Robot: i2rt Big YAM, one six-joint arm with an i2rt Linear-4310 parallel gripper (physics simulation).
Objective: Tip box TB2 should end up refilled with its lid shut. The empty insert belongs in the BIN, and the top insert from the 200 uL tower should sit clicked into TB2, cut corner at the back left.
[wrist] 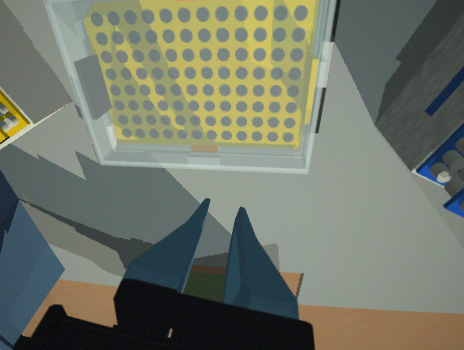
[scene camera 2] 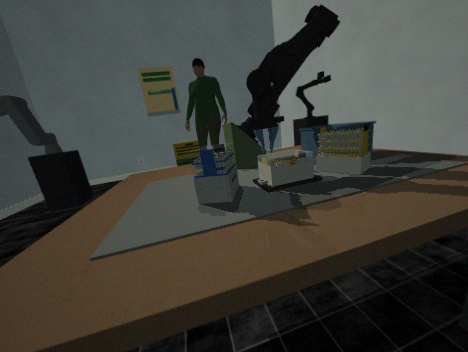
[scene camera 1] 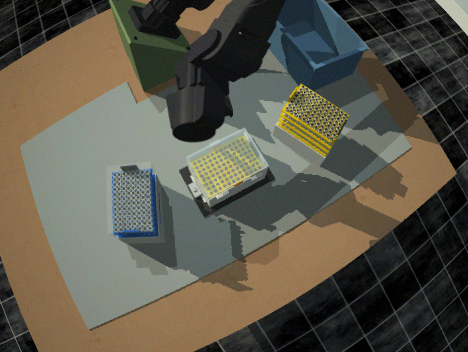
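Tip box TB2 point(scene camera 1: 218, 201) point(scene camera 2: 286, 174) stands on a dark base. Its clear lid point(scene camera 1: 258, 146) point(wrist: 205, 167) lies over the top, and a yellow insert point(scene camera 1: 227, 167) point(wrist: 200, 82) with empty-looking holes shows through it. The yellow tower point(scene camera 1: 315, 115) point(scene camera 2: 342, 142) of stacked, tip-filled inserts stands to the right of the box in scene camera 1. The blue bin point(scene camera 1: 330, 70) point(scene camera 2: 309, 136) point(wrist: 30, 265) is behind it. My gripper point(scene camera 2: 267, 150) point(wrist: 223, 209) is nearly closed, with a narrow gap and nothing between its fingers. It is beside the box's back long edge; its fingers are hidden in scene camera 1.
A blue tip tower point(scene camera 1: 134, 202) point(scene camera 2: 215, 185) stands on the grey mat point(scene camera 1: 65, 200), left of TB2. A green wedge-shaped block point(scene camera 1: 150, 65) point(scene camera 2: 242, 147) is at the back, near the arm's base. The yellow tower's corner point(wrist: 12, 120) shows at the wrist view's left edge.
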